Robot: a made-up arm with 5 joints. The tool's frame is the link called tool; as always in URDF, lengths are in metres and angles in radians. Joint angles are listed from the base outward. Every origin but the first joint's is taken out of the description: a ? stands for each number. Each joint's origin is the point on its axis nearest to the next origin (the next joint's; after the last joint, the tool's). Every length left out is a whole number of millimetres.
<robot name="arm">
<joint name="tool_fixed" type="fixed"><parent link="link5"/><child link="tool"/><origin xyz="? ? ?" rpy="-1.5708 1.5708 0"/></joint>
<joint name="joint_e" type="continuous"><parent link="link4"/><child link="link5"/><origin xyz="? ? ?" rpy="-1.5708 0 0"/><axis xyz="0 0 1"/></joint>
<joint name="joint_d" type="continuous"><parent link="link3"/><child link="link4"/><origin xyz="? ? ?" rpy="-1.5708 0 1.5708"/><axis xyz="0 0 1"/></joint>
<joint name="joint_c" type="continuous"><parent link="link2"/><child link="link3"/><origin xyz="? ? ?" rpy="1.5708 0 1.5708"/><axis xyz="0 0 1"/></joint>
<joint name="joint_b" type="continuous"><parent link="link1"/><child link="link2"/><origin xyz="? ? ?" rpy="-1.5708 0 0"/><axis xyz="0 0 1"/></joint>
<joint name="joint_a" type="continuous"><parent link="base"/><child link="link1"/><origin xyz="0 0 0.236" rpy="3.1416 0 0"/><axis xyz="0 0 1"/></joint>
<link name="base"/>
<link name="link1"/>
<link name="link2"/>
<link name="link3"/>
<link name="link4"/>
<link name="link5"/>
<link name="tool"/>
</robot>
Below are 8 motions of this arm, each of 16 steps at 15 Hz.
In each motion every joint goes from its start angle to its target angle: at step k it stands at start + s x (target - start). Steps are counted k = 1, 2, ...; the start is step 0. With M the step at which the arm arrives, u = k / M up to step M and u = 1 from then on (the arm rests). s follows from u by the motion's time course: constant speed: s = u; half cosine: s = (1 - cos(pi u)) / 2; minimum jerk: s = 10 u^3 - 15 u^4 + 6 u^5.
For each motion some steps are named. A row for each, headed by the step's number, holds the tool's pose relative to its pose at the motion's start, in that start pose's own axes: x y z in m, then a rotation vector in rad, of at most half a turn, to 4 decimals.
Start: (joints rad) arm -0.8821 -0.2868 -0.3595 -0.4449 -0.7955
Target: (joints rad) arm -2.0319 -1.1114 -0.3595 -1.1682 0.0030
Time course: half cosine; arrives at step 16
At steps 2, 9, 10, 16:
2: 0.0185 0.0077 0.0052 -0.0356 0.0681 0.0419
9: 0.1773 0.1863 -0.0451 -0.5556 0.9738 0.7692
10: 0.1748 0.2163 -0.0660 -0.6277 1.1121 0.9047
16: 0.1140 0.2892 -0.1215 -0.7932 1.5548 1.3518

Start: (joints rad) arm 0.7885 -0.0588 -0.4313 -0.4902 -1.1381
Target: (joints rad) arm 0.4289 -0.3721 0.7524 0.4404 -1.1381
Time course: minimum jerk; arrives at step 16
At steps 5, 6, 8, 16:
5: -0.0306 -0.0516 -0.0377 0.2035 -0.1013 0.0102
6: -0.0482 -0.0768 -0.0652 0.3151 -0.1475 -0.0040
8: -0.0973 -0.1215 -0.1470 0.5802 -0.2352 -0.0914
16: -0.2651 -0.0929 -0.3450 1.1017 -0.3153 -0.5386

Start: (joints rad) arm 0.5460 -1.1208 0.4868 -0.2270 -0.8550
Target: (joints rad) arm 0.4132 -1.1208 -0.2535 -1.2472 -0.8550
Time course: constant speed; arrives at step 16
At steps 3, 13, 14, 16:
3: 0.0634 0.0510 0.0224 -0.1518 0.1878 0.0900
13: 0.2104 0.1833 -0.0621 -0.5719 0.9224 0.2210
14: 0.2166 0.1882 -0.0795 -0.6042 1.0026 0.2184
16: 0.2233 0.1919 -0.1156 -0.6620 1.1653 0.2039

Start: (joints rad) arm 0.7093 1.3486 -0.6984 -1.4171 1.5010
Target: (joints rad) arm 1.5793 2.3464 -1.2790 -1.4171 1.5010
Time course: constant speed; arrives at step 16
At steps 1, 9, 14, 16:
1: -0.0074 0.0180 -0.0141 -0.0535 0.0544 0.0789
9: -0.1291 0.1147 -0.1332 -0.5069 0.4566 0.7141
14: -0.2365 0.1151 -0.1992 -0.8272 0.6823 1.0842
16: -0.2792 0.1013 -0.2214 -0.9670 0.7673 1.2183

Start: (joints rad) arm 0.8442 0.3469 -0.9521 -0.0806 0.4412
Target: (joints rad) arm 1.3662 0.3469 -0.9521 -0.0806 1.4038
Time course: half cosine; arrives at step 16
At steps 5, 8, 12, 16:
5: -0.0172 0.0137 0.0200 -0.2458 0.1116 -0.0062
8: -0.0341 0.0352 0.0399 -0.5511 0.2532 0.0198
12: -0.0529 0.0656 0.0553 -0.9321 0.4304 0.1091
16: -0.0610 0.0780 0.0585 -1.0861 0.5007 0.1653

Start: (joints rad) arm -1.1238 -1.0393 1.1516 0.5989 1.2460
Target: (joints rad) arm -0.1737 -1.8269 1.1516 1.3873 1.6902
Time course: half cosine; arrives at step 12
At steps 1, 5, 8, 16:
1: -0.0107 0.0040 -0.0010 0.0051 0.0295 -0.0031
5: -0.2284 0.0747 0.0444 0.0872 0.6414 0.0692
8: -0.4102 0.0649 0.1975 0.1132 1.2248 0.4298
16: -0.4764 -0.0121 0.3084 0.0822 1.5135 0.8115

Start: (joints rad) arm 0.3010 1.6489 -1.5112 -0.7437 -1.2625
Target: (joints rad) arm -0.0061 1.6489 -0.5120 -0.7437 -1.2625
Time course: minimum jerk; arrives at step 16
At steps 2, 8, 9, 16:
2: 0.0022 -0.0024 -0.0033 0.0157 -0.0042 0.0132
8: 0.0904 -0.0280 -0.1159 0.4882 -0.1350 0.4118
9: 0.1158 -0.0192 -0.1430 0.6013 -0.1672 0.5071
16: 0.1996 0.0512 -0.2185 0.9754 -0.2763 0.8227

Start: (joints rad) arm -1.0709 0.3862 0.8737 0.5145 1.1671
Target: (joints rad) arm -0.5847 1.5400 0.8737 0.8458 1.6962
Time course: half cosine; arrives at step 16
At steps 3, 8, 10, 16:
3: 0.0325 0.0150 -0.0094 -0.0136 -0.0536 -0.0725
8: 0.2180 0.0373 -0.0123 -0.0958 -0.2862 -0.4511
10: 0.3059 0.0145 0.0116 -0.1392 -0.3777 -0.6323
16: 0.4290 -0.0645 0.0834 -0.2132 -0.5097 -0.9264

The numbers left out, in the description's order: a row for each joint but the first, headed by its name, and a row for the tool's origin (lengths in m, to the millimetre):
tool: 0.066 0.075 0
joint_e: 0.25 -0.131 0
joint_d: -0.118 0.061 0
joint_c: -0.32 -0.115 0
joint_b: 0.157 -0.033 0

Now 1 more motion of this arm.
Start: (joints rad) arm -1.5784 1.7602 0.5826 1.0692 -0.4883
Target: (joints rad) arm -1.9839 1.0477 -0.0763 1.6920 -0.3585
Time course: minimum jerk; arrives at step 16
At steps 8, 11, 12, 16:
8: -0.2729 0.1108 0.1977 -0.4119 -0.2053 -0.4064
11: -0.3727 0.2543 0.3086 -0.7016 -0.3155 -0.5633
12: -0.3867 0.2924 0.3316 -0.7709 -0.3406 -0.5868
16: -0.3998 0.3447 0.3601 -0.8633 -0.3742 -0.6096

